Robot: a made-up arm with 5 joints.
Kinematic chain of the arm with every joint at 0, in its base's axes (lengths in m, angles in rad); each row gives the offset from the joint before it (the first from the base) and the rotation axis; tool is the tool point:
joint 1: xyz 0 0 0.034 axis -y
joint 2: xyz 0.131 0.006 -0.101 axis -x
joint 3: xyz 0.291 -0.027 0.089 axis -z
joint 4: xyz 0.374 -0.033 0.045 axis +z
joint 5: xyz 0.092 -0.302 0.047 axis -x
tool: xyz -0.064 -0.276 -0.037
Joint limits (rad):
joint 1: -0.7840..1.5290
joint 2: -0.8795..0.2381
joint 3: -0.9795..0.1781
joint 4: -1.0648..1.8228
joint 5: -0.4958..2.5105
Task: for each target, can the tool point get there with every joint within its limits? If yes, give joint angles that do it. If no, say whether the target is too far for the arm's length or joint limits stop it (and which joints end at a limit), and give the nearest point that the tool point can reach.
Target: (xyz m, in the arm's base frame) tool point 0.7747 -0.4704 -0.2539
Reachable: yes | joints -0.4410 -0.7257 -0.5638 -0.4621 1.3728
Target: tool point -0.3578 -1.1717 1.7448
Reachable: no: too far | nearest point -0.1025 -0.5540 1.1976 | short by 0.864 m
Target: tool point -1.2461 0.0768 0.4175
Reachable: no: joint limits stop it (at a limit: joint 1, joint 2, joint 3, joint 4) | nearest point -0.6676 0.1228 0.8415 | short by 0.719 m
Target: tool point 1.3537 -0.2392 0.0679
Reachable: yes | joints 0.0228 -0.7025 -0.2017 1.0827 0.3388
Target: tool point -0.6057 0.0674 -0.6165
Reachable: no: joint limits stop it (at a limit: joint 1, joint 2, joint 3, joint 5) | nearest point -0.0444 -0.2575 -0.4761 | short by 0.664 m
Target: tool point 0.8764 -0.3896 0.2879
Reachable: yes | joints 0.1358 -0.6849 -0.1343 0.3290 2.1563
